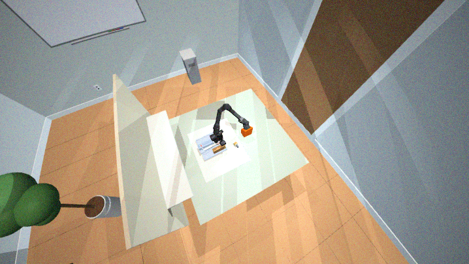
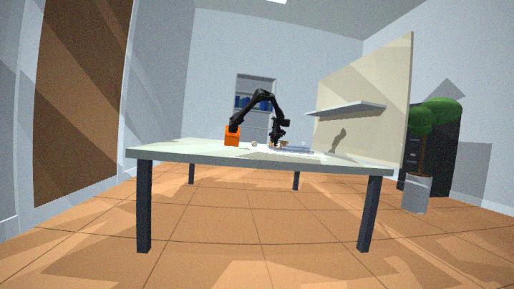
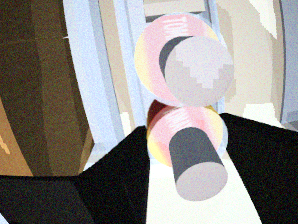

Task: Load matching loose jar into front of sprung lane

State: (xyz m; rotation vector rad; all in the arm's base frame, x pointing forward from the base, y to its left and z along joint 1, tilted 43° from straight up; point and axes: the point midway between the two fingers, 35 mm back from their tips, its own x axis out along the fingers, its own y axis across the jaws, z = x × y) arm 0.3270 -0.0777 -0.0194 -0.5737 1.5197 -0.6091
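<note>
My gripper tip is now 15 cm short of the lane unit, 3 cm to the left of it and 1 cm above it. Also, from my gripper tip: shelf wall (62 cm ahead, 37 cm above).
</note>
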